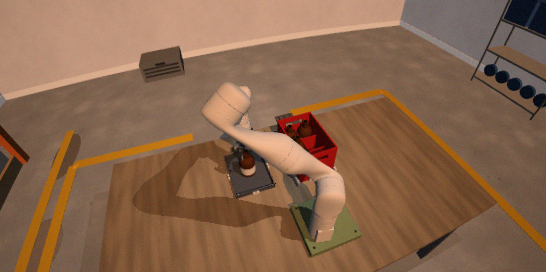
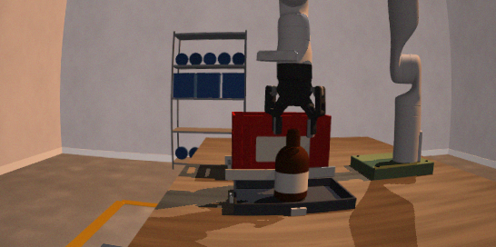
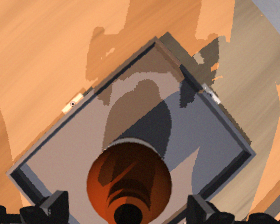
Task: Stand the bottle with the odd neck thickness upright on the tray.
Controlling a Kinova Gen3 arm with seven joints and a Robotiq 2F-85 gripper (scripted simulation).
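Right now my hand is 140 mm above the dark tray. The rest, counted from my hand: red crate 290 mm to the right, 70 mm below, 50 mm ahead.
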